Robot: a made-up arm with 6 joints.
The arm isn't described. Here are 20 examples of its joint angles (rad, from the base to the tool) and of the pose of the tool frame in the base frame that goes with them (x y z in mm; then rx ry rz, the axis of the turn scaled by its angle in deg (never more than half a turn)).
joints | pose
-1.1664 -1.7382 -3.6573 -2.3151 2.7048 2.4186 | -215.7 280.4 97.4 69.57 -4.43 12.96
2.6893 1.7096 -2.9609 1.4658 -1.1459 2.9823 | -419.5 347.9 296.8 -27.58 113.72 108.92
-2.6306 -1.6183 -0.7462 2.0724 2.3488 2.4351 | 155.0 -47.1 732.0 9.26 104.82 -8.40
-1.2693 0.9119 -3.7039 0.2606 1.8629 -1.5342 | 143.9 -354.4 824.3 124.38 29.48 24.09
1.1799 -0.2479 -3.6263 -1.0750 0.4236 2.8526 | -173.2 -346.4 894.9 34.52 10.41 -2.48
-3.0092 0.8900 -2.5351 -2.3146 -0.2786 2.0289 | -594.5 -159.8 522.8 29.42 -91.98 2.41
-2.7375 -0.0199 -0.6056 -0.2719 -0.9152 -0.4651 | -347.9 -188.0 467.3 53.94 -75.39 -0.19
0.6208 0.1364 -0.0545 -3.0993 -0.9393 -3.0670 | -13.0 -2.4 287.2 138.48 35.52 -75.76
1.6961 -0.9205 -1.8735 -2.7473 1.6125 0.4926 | 64.4 -176.6 994.9 71.53 -59.69 116.50
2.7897 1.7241 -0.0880 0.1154 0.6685 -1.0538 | 228.5 -84.0 259.9 -11.62 50.60 -72.27
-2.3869 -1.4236 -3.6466 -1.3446 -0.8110 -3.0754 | 455.5 249.7 241.5 87.56 81.72 50.78
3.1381 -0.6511 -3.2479 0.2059 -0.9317 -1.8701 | 476.3 25.7 684.3 -84.52 61.04 -66.10
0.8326 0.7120 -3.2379 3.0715 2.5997 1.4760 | 115.9 140.4 869.4 -47.18 -124.02 79.31
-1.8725 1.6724 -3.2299 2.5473 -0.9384 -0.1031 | -234.0 -499.4 273.1 -111.24 -111.76 68.21
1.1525 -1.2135 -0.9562 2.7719 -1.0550 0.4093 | 76.6 54.3 633.9 -41.01 108.15 32.66
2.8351 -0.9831 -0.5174 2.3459 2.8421 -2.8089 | -111.8 -47.2 677.8 56.41 49.84 31.31
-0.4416 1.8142 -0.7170 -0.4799 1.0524 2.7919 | -168.1 53.5 52.2 26.69 -58.39 -41.28
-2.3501 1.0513 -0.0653 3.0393 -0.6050 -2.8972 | 70.5 90.0 300.1 -31.19 86.72 45.33
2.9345 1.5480 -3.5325 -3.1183 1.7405 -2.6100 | -499.8 107.8 675.5 10.86 31.79 18.22
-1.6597 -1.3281 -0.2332 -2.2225 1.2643 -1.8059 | -80.0 -218.9 594.1 -73.29 -29.63 151.69
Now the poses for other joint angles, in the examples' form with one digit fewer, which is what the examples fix.
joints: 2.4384 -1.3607 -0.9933 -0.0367 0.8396 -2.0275
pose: -55 48 831 74.6 -95.9 -113.1
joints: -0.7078 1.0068 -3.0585 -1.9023 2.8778 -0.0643
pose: 227 -328 678 44.4 -112.5 -59.6
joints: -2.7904 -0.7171 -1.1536 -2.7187 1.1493 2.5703
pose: -260 -68 840 -17.2 -16.2 -3.9
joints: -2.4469 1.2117 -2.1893 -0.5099 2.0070 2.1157
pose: -428 -274 189 -87.0 -106.1 -83.3
